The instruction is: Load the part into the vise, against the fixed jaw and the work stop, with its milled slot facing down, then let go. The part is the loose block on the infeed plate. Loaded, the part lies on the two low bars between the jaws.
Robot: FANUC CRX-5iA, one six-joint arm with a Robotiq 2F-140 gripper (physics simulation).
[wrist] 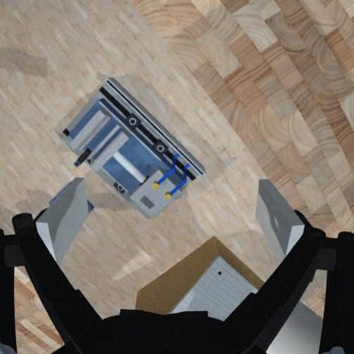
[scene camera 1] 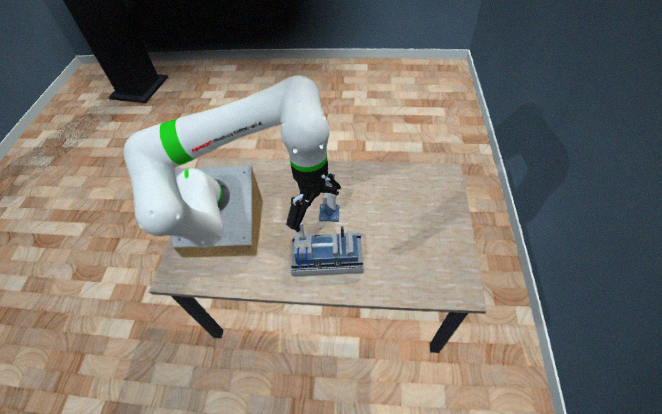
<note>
In view: my gripper [scene camera 1: 316,220].
My gripper is seen too in the wrist view [wrist: 171,197].
</note>
